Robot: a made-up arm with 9 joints. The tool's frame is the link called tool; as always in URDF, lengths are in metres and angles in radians. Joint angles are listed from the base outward.
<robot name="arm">
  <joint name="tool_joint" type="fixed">
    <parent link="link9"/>
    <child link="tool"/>
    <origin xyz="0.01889 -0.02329 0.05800" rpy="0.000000 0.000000 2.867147"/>
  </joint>
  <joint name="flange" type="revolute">
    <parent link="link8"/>
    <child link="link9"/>
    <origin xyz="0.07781 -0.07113 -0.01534" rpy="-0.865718 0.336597 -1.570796"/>
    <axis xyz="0 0 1"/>
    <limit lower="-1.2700" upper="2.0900"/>
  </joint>
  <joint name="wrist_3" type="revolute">
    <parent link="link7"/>
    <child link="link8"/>
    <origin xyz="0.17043 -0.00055 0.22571" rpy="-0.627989 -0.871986 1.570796"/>
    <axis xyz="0 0 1"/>
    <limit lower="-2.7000" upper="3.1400"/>
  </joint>
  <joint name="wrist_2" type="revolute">
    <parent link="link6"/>
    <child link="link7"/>
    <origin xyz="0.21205 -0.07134 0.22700" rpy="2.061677 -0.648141 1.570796"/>
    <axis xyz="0 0 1"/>
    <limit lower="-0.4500" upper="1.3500"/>
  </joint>
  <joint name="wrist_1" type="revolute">
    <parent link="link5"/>
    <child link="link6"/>
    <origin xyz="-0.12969 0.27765 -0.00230" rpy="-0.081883 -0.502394 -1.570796"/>
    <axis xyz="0 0 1"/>
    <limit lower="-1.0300" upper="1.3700"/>
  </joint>
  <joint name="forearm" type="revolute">
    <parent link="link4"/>
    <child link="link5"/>
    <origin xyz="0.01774 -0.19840 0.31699" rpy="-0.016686 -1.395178 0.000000"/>
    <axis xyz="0 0 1"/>
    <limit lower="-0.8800" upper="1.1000"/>
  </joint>
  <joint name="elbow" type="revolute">
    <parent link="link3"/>
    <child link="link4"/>
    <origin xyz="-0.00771 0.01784 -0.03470" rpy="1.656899 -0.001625 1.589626"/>
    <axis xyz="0 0 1"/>
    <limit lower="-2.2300" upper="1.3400"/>
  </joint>
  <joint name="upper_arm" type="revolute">
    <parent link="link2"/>
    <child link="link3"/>
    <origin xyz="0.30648 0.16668 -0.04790" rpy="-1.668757 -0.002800 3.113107"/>
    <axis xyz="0 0 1"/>
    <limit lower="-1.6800" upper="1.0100"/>
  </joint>
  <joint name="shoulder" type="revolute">
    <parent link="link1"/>
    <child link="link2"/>
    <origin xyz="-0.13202 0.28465 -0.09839" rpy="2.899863 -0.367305 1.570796"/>
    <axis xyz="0 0 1"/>
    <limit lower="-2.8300" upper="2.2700"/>
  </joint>
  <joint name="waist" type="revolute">
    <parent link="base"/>
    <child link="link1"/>
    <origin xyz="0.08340 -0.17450 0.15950" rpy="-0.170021 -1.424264 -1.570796"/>
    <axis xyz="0 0 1"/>
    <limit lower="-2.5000" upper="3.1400"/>
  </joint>
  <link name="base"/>
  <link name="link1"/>
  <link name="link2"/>
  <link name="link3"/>
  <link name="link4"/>
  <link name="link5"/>
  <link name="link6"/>
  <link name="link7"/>
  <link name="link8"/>
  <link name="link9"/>
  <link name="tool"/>
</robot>
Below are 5 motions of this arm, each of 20 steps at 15 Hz.
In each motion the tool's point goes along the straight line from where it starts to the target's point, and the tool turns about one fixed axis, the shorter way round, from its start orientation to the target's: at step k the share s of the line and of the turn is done. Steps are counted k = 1, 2, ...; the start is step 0. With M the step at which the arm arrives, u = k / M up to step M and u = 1 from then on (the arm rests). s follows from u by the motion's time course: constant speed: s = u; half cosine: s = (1 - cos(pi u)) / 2; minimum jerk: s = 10 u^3 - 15 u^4 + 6 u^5.
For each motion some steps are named. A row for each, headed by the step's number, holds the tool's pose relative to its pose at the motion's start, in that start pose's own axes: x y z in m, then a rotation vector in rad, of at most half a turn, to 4 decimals.
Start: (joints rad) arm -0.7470 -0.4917 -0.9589 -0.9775 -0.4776 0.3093 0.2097 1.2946 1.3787
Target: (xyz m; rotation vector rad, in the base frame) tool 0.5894 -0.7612 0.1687 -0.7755 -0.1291 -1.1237
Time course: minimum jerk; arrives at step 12
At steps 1, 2, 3, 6, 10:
1: -0.0007 -0.0013 -0.0007 0.0022 0.0022 0.0075
2: -0.0051 -0.0093 -0.0052 0.0157 0.0153 0.0522
3: -0.0148 -0.0271 -0.0152 0.0457 0.0447 0.1521
6: -0.0716 -0.1307 -0.0733 0.2208 0.2158 0.7347
10: -0.1380 -0.2522 -0.1415 0.4259 0.4163 1.4172

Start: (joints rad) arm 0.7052 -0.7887 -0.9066 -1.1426 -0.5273 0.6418 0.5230 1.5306 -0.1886
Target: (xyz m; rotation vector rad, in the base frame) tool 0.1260 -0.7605 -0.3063 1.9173 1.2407 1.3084
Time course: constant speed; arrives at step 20
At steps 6, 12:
6: 0.0631 -0.0369 -0.0689 -0.1797 -0.1722 -0.0256
12: 0.1262 -0.0738 -0.1378 -0.3594 -0.3444 -0.0512

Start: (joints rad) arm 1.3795 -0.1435 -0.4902 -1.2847 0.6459 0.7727 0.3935 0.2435 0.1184
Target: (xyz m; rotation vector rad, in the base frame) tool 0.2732 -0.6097 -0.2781 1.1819 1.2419 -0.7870
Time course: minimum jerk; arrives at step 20
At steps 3, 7, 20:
3: 0.0117 0.0023 0.0043 0.0118 0.0084 -0.0039
7: 0.1035 0.0200 0.0376 0.1044 0.0739 -0.0349
20: 0.4401 0.0852 0.1601 0.4439 0.3143 -0.1483

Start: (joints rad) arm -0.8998 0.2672 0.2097 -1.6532 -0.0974 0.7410 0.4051 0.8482 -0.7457
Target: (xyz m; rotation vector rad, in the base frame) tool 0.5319 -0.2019 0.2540 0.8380 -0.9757 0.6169
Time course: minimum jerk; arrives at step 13
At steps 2, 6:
2: 0.0132 0.0053 -0.0041 -0.0059 -0.0024 0.0158
6: 0.1982 0.0800 -0.0613 -0.0885 -0.0356 0.2368

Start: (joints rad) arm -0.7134 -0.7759 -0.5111 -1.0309 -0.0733 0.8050 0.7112 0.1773 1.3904
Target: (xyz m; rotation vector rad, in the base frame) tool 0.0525 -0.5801 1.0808 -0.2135 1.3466 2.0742
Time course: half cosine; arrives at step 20
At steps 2, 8, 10, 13, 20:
2: 0.0130 -0.0018 0.0122 0.0242 0.0294 0.0131
8: 0.1840 -0.0255 0.1719 0.3417 0.4151 0.1848
10: 0.2663 -0.0370 0.2488 0.4945 0.6007 0.2674
13: 0.3872 -0.0537 0.3617 0.7189 0.8734 0.3889
20: 0.5326 -0.0739 0.4975 0.9889 1.2014 0.5349

